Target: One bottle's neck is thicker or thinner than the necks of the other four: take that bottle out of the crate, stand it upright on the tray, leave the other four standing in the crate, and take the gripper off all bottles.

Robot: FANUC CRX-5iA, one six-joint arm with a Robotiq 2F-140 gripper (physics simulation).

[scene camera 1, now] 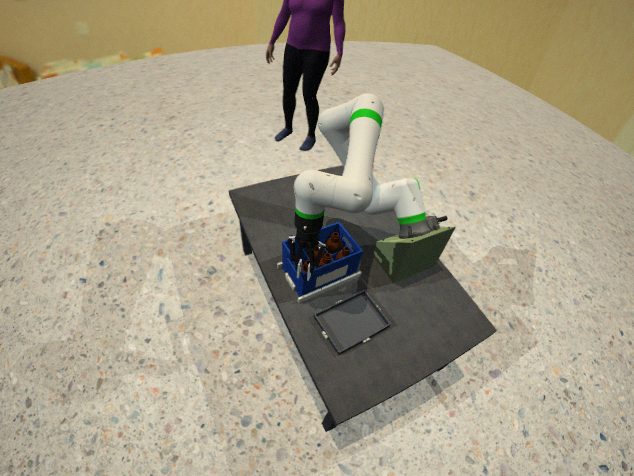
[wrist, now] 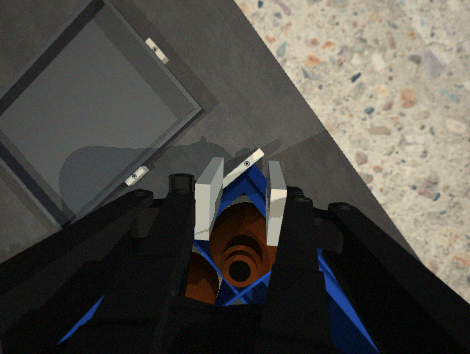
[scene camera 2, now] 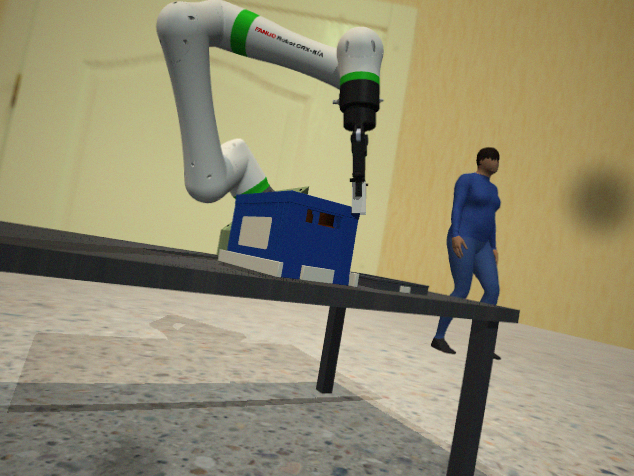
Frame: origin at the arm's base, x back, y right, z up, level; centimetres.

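Where they show: gripper, fingertip midpoint: (scene camera 1: 303, 276) (wrist: 244, 178) (scene camera 2: 359, 214); arm's base at its link origin: (scene camera 1: 415, 234).
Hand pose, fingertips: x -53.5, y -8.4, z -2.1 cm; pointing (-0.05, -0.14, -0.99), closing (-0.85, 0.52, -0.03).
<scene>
Things, the pixels of their top centre, and the offset from my fingertips. "spot": a spot on its surface instead. Level surfaces: height alone.
- blue crate at its top centre: (scene camera 2: 294, 201) (scene camera 1: 322, 246) dx +11.2, dy +11.8, dz +1.2 cm
- corner bottle at its top centre: (wrist: 239, 271) (scene camera 2: 328, 209) (scene camera 1: 308, 262) dx +3.7, dy +6.1, dz -0.1 cm
- bottle with a broad body, top centre: (scene camera 1: 335, 234) dx +19.2, dy +18.1, dz -0.1 cm
- dark tray at a spot on its surface: (wrist: 90, 85) spot: dx +14.1, dy -19.4, dz -15.8 cm
- dark table at its surface level: dz -16.3 cm
The blue crate (scene camera 1: 354, 264) (scene camera 2: 318, 244) (wrist: 244, 189) stands on the table and holds several brown bottles. The corner bottle (scene camera 1: 305, 266) (wrist: 239, 227) stands upright in its cell, and its round mouth shows in the wrist view. Another bottle (wrist: 202, 280) is partly hidden by a finger. A bottle with a broad body (scene camera 1: 333, 242) stands further back in the crate. I cannot tell whose neck differs. My gripper (scene camera 1: 303, 277) (scene camera 2: 358, 212) (wrist: 244, 178) points down at the crate's corner, its pads narrowly apart, with no bottle visibly held. The dark tray (scene camera 1: 352, 323) (wrist: 90, 85) bears no bottle.
Pale strips (scene camera 1: 327, 286) (scene camera 2: 250, 263) border the crate's foot. The green robot base (scene camera 1: 415, 256) stands on the dark table (scene camera 1: 409, 353) beside the crate. One table edge runs close past the crate. A person (scene camera 1: 306, 61) (scene camera 2: 476, 230) stands on the floor.
</scene>
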